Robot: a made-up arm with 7 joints.
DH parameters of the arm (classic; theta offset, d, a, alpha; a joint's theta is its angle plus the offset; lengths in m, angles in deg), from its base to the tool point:
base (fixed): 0 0 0 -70
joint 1: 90 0 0 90
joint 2: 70 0 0 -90
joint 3: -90 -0.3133 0.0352 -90
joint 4: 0 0 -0.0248 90
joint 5: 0 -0.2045 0 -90
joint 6: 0 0 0 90
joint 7: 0 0 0 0
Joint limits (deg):
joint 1: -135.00..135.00
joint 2: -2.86..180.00
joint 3: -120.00..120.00
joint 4: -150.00..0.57
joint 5: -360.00..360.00
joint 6: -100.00..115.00
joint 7: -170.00..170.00
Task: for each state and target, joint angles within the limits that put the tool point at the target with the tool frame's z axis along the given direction. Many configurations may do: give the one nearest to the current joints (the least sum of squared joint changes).
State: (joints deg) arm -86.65 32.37 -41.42 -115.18 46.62 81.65 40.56
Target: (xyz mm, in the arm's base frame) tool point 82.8 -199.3 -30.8 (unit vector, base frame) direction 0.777 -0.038 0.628
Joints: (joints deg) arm -83.88 -2.86 -72.53 -149.88 97.76 52.24 40.56
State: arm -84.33 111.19 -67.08 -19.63 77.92 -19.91 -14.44
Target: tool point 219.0 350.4 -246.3 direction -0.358 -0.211 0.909
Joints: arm -31.02 75.09 -88.09 -59.73 98.57 11.64 -14.44
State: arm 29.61 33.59 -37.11 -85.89 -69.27 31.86 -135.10
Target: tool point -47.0 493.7 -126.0 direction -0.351 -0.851 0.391
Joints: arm 28.82 87.61 -43.82 -35.84 -87.22 20.12 -135.10
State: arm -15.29 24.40 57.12 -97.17 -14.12 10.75 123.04
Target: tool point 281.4 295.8 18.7 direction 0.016 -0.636 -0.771
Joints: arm -54.71 31.85 66.90 -92.14 -11.14 -5.00 123.04
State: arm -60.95 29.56 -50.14 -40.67 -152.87 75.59 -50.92
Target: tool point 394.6 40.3 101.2 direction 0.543 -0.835 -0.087
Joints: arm -65.27 27.99 6.37 -91.89 -108.42 107.71 -50.92
